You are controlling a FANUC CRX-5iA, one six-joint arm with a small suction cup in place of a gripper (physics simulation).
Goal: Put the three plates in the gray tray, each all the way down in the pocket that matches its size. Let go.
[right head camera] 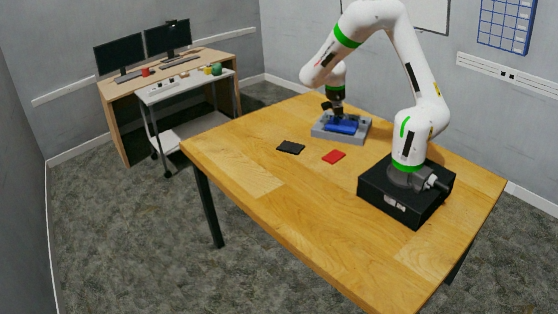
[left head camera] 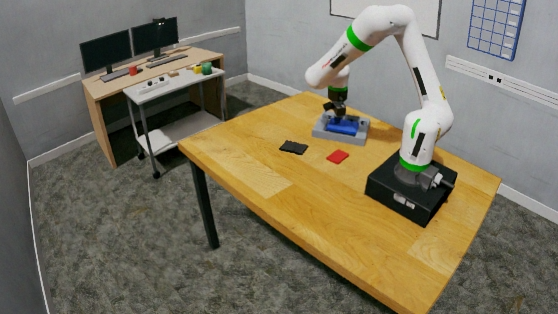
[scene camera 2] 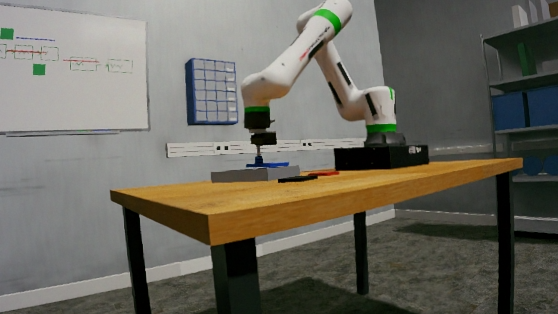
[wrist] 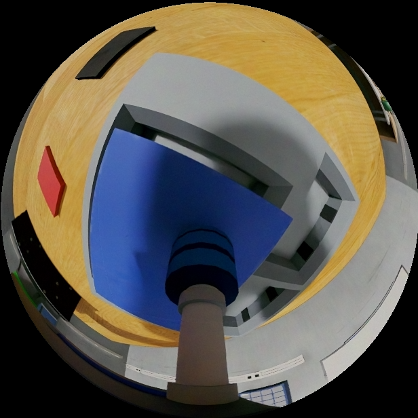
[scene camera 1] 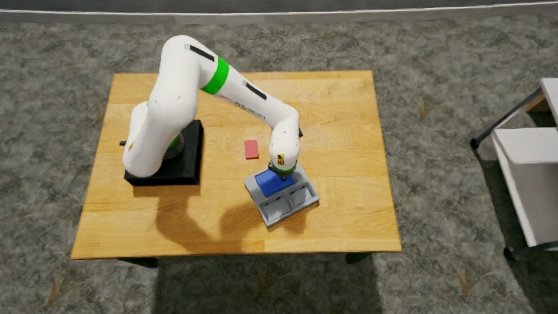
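Pixels of known places: hand, tool point: (right head camera: 336, 123) (left head camera: 337, 123) (scene camera 2: 259, 166) (scene camera 1: 284, 180); arm's base, link origin: (right head camera: 405, 175) (left head camera: 411, 174) (scene camera 2: 381, 146).
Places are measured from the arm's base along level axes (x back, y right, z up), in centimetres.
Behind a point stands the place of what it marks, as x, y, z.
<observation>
My suction cup (scene camera 2: 258, 161) (wrist: 202, 265) is on the blue plate (left head camera: 345, 127) {-44.9, 14.2, -3.6} (right head camera: 341, 126) {-46.1, 13.6, -3.5} (scene camera 1: 272, 183) {-46.1, 17.1, -3.4} (scene camera 2: 277, 164) {-46.7, 10.1, -4.1} (wrist: 150, 200), near one end. The plate is over the large pocket of the gray tray (left head camera: 332, 136) {-47.0, 7.4, -6.7} (right head camera: 332, 135) {-46.3, 7.8, -6.2} (scene camera 1: 251, 186) {-37.0, 17.9, -5.1} (scene camera 2: 235, 175) {-61.5, 13.9, -6.7} (wrist: 170, 80). In scene camera 2 it shows above the tray's rim; in the wrist view a strip of pocket shows along one side. The black plate (left head camera: 293, 147) {-53.5, -11.1, -7.9} (right head camera: 290, 147) {-53.4, -11.0, -8.0} (scene camera 2: 297, 178) {-57.7, -14.8, -8.0} (wrist: 115, 54) and the smaller red plate (left head camera: 338, 156) {-35.4, -2.0, -8.0} (right head camera: 333, 156) {-35.6, -2.2, -8.0} (scene camera 1: 251, 149) {-36.1, -1.3, -8.0} (scene camera 2: 324, 173) {-38.4, -4.8, -8.2} (wrist: 51, 181) lie on the table.
The tray's two smaller pockets are empty in scene camera 1. The arm's black base box (left head camera: 400, 192) {2.1, -12.0, -0.6} (scene camera 1: 192, 176) {-12.7, 15.4, 0.7} (scene camera 2: 382, 156) {-12.8, -9.5, -4.1} stands on the wooden table (left head camera: 240, 165) {-59.4, -35.4, -9.0} (scene camera 1: 340, 220) {-75.0, 31.8, -9.0}. A white cart (left head camera: 175, 85) and a desk with monitors stand beyond the table.
</observation>
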